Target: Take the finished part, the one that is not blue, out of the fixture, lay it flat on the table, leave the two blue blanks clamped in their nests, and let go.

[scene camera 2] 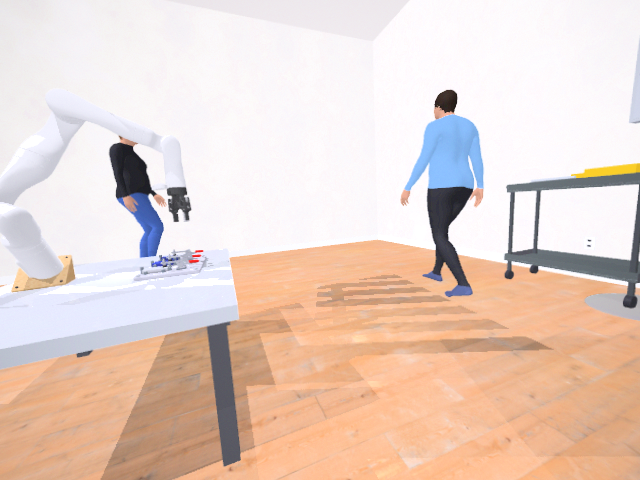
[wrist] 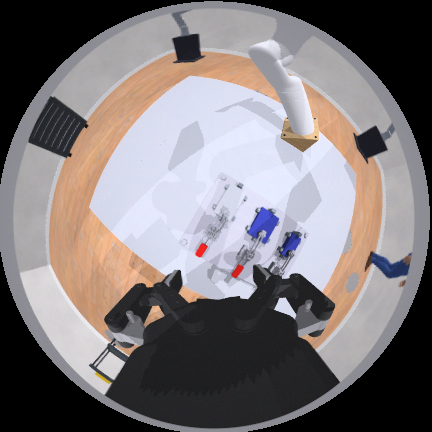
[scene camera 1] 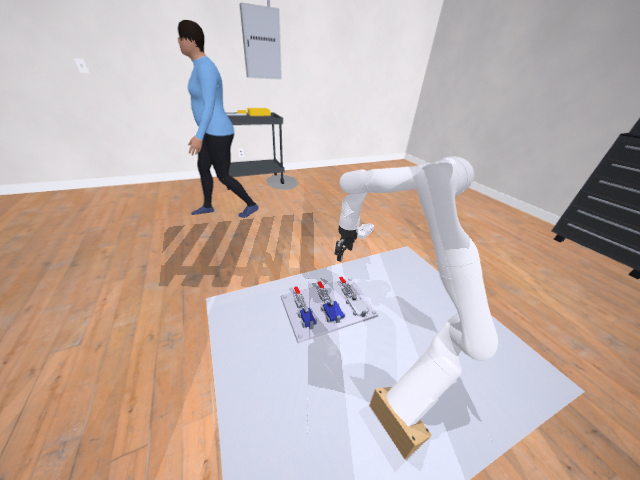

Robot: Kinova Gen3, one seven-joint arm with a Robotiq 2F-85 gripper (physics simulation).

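Note:
My gripper is open and empty, fingers pointing down, high above the far side of the fixture plate. Two blue blanks sit in the left and middle nests as scene camera 1 shows them. The pale finished part is in the right nest there and barely stands out from the plate. Each nest has a toggle clamp with a red handle; one handle is hidden in the wrist view. Whether the pale part's clamp presses on it is too small to tell.
The fixture lies near the far edge of the white table. The arm's wooden base block stands on the table. One person and another in black are beyond it, with a cart against the wall.

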